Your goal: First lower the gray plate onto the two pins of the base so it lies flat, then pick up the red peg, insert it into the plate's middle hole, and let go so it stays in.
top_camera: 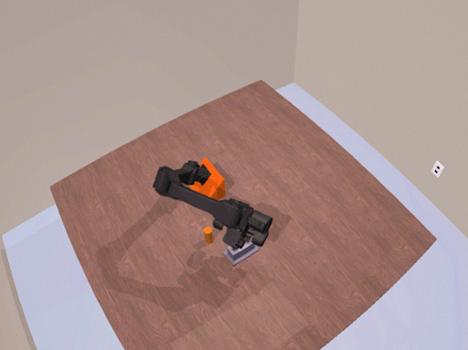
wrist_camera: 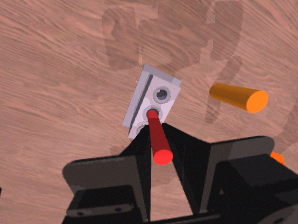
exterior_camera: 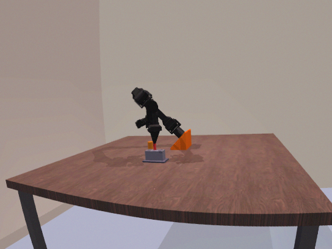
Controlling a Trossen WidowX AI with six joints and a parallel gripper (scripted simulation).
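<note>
My gripper tip is right at the red peg. Also, from my gripper tip: gray plate: 50 mm below; then base: 90 mm below; then orange cylinder: 110 mm behind, 70 mm to the right, 50 mm below.
</note>
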